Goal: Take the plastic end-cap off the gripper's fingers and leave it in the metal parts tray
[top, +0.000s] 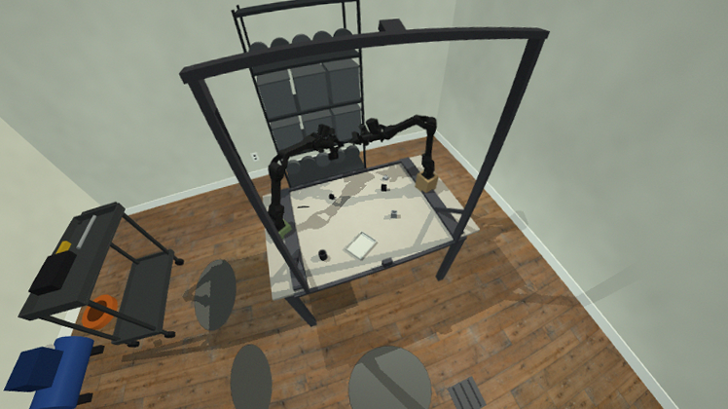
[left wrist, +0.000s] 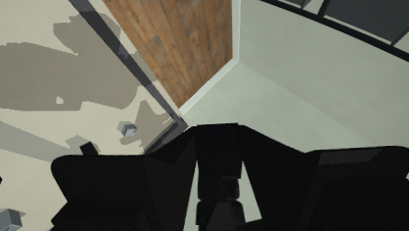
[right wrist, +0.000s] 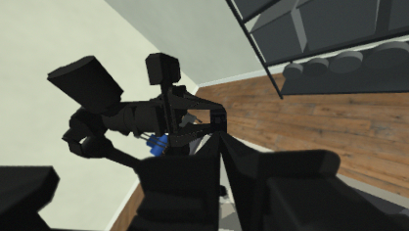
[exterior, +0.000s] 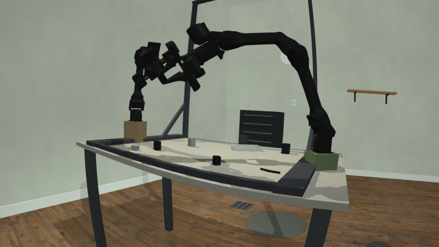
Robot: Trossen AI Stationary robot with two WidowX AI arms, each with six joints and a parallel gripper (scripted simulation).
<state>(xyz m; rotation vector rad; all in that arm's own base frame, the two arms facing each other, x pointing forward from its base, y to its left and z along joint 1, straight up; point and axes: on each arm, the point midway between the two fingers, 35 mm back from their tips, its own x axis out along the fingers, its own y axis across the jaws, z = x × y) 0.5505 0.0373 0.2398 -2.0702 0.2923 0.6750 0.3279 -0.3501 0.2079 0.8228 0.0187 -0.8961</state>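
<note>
Right now the black plastic end-cap is 3 cm to the right of my left hand and 1 cm below it. Also, from my left hand: metal parts tray: 55 cm behind, 5 cm to the left, 29 cm below.
</note>
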